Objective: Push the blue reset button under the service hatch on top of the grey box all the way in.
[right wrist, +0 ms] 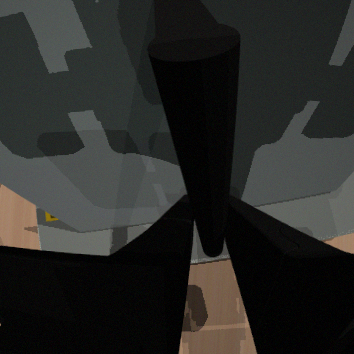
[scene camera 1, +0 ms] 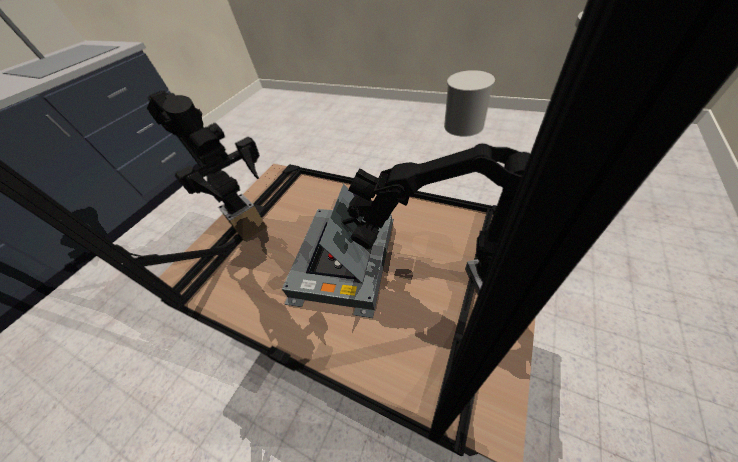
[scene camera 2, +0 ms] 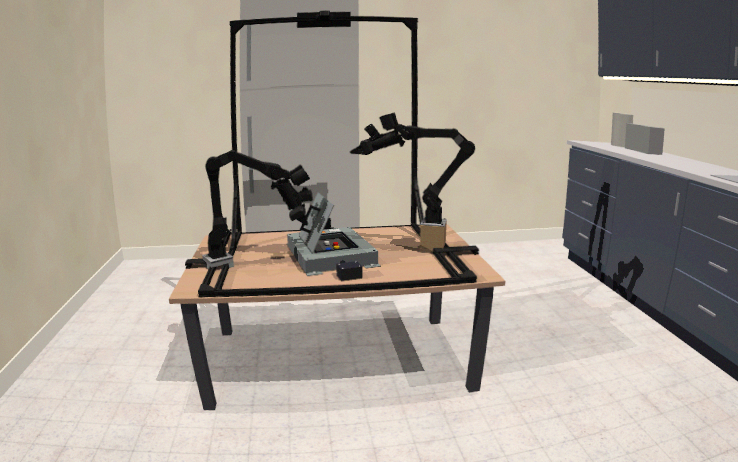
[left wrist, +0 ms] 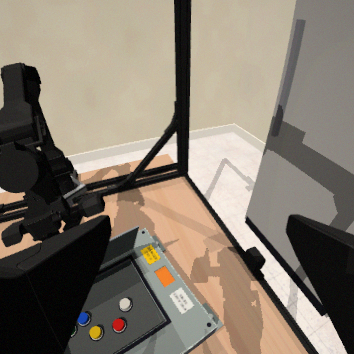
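The grey box (scene camera 1: 296, 274) (scene camera 2: 340, 262) (left wrist: 200, 320) sits mid-table. Its service hatch (scene camera 1: 340, 251) (scene camera 2: 322, 220) (right wrist: 55, 175) is tilted steeply up, uncovering a recessed dark panel. The blue button (scene camera 2: 328, 248) (left wrist: 83, 318) shows beside the yellow, white and red ones; the hatch hides it in scene camera 1. How deep it sits I cannot tell. My right gripper (scene camera 1: 359, 219) (scene camera 2: 302, 215) (right wrist: 206, 203) is shut on the hatch's black bar handle (right wrist: 200, 125), on the hatch's outer side. My left gripper (scene camera 1: 239, 187) (scene camera 2: 354, 150) (left wrist: 199, 223) is open and empty, high and to the side of the box.
The wooden table (scene camera 1: 381, 365) (scene camera 2: 250, 280) carries a black frame with tall posts (scene camera 2: 414, 125) (left wrist: 183, 90). A small black block (scene camera 2: 349, 270) is near the box in scene camera 2. The raised hatch and right arm stand over one side of the box.
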